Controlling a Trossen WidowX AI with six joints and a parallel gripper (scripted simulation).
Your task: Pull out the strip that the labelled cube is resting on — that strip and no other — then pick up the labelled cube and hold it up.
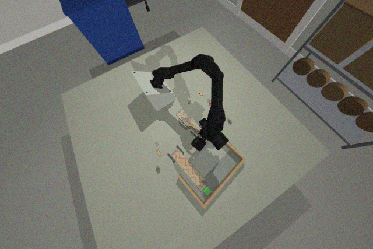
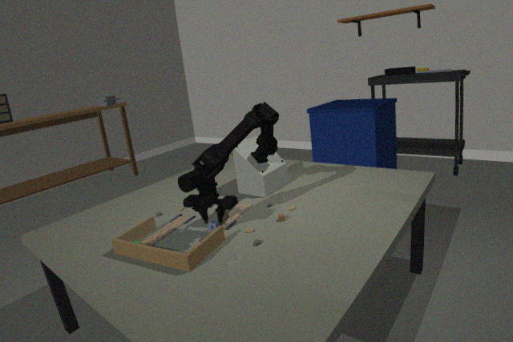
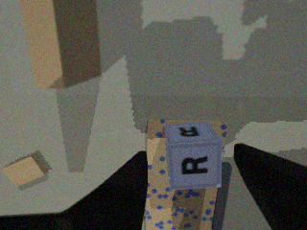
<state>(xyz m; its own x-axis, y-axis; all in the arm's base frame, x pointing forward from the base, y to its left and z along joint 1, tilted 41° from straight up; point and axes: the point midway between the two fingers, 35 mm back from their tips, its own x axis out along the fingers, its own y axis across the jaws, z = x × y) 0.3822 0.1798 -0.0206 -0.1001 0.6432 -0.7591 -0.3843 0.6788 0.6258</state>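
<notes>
My gripper tip is now 110 mm past the dotted strip, 30 mm to the left of it and 30 mm above it.
</notes>
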